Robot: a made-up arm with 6 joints. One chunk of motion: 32 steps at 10 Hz.
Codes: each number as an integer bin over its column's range. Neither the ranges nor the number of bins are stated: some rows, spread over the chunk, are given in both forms.
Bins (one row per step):
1: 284 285 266 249 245 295
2: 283 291 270 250 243 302
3: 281 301 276 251 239 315
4: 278 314 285 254 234 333
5: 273 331 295 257 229 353
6: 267 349 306 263 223 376
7: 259 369 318 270 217 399
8: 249 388 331 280 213 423
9: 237 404 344 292 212 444
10: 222 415 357 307 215 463
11: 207 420 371 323 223 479
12: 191 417 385 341 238 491
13: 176 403 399 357 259 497
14: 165 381 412 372 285 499
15: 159 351 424 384 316 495
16: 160 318 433 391 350 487
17: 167 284 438 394 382 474
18: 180 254 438 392 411 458
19: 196 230 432 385 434 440
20: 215 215 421 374 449 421
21: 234 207 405 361 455 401
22: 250 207 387 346 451 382
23: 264 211 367 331 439 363
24: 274 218 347 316 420 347
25: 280 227 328 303 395 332
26: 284 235 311 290 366 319
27: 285 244 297 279 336 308
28: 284 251 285 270 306 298
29: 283 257 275 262 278 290
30: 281 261 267 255 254 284
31: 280 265 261 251 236 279
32: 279 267 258 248 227 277
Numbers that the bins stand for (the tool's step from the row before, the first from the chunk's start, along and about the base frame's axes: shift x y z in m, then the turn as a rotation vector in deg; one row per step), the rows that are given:
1: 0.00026 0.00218 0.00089 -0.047 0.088 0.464
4: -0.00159 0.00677 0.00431 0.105 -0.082 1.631
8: -0.01050 0.01850 0.01259 0.893 -0.407 4.396
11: -0.02340 0.02358 0.01979 2.197 -0.252 6.117
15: -0.03815 0.01264 0.02934 4.048 1.185 6.608
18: -0.03170 -0.00274 0.03186 4.290 2.654 5.472
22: -0.01019 -0.01019 0.02268 2.895 3.272 3.137
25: -0.00097 -0.00702 0.01205 1.591 2.407 1.600
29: -0.00005 -0.00226 0.00251 0.347 0.598 0.310
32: -0.00128 -0.00068 -0.00055 -0.077 -0.191 -0.089
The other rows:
2: -0.00005 0.00313 0.00161 -0.017 0.057 0.679
3: -0.00067 0.00471 0.00269 0.014 -0.005 1.078
5: -0.00312 0.00947 0.00611 0.195 -0.160 2.246
6: -0.00497 0.01232 0.00809 0.377 -0.252 2.952
7: -0.00742 0.01549 0.01025 0.590 -0.345 3.659
9: -0.01418 0.02104 0.01493 1.257 -0.423 5.041
10: -0.01879 0.02278 0.01727 1.712 -0.376 5.625
12: -0.02832 0.02310 0.02232 2.743 -0.021 6.486
13: -0.03293 0.02088 0.02484 3.229 0.304 6.670
14: -0.03631 0.01739 0.02718 3.684 0.706 6.731
16: -0.03784 0.00741 0.03096 4.260 1.711 6.363
17: -0.03569 0.00202 0.03186 4.351 2.206 5.963
19: -0.02678 -0.00654 0.03078 4.078 3.010 4.919
20: -0.02094 -0.00892 0.02880 3.744 3.241 4.335
21: -0.01511 -0.01019 0.02592 3.350 3.334 3.720
23: -0.00589 -0.00955 0.01907 2.440 3.087 2.553
24: -0.00282 -0.00844 0.01547 1.985 2.793 2.061
26: 0.00026 -0.00575 0.00899 1.196 1.958 1.201
27: 0.00056 -0.00432 0.00647 0.863 1.495 0.863
28: 0.00026 -0.00321 0.00431 0.590 1.031 0.556
30: -0.00067 -0.00163 0.00107 0.135 0.227 0.126
31: -0.00097 -0.00099 -0.00001 0.014 -0.051 -0.028

